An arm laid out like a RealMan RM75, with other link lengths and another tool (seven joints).
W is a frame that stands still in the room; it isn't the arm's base.
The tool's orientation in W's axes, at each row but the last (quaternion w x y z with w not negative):
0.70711, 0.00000, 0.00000, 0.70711
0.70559, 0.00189, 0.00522, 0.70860
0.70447, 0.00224, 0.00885, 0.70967
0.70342, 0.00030, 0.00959, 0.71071
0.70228, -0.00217, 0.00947, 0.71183
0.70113, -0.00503, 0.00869, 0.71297
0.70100, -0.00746, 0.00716, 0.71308
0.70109, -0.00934, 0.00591, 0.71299
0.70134, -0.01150, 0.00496, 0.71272
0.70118, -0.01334, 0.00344, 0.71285
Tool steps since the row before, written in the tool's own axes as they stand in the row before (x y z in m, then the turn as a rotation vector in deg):
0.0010, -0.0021, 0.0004, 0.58, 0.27, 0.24
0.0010, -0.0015, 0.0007, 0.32, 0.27, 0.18
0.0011, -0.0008, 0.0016, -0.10, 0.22, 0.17
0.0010, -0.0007, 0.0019, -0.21, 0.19, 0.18
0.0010, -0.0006, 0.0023, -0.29, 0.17, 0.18
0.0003, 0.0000, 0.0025, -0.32, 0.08, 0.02
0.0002, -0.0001, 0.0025, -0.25, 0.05, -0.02
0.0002, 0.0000, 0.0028, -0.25, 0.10, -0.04
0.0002, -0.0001, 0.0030, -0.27, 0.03, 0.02
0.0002, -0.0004, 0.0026, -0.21, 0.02, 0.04
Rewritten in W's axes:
0.0021, 0.0010, 0.0004, -0.27, 0.58, 0.24
0.0015, 0.0010, 0.0007, -0.27, 0.32, 0.18
0.0008, 0.0011, 0.0016, -0.22, -0.10, 0.17
0.0007, 0.0010, 0.0019, -0.19, -0.21, 0.19
0.0006, 0.0010, 0.0023, -0.16, -0.29, 0.19
0.0000, 0.0003, 0.0025, -0.07, -0.32, 0.03
0.0001, 0.0003, 0.0025, -0.05, -0.25, -0.01
0.0000, 0.0003, 0.0028, -0.10, -0.25, -0.04
0.0001, 0.0003, 0.0030, -0.03, -0.27, 0.03
0.0004, 0.0003, 0.0026, -0.02, -0.21, 0.04

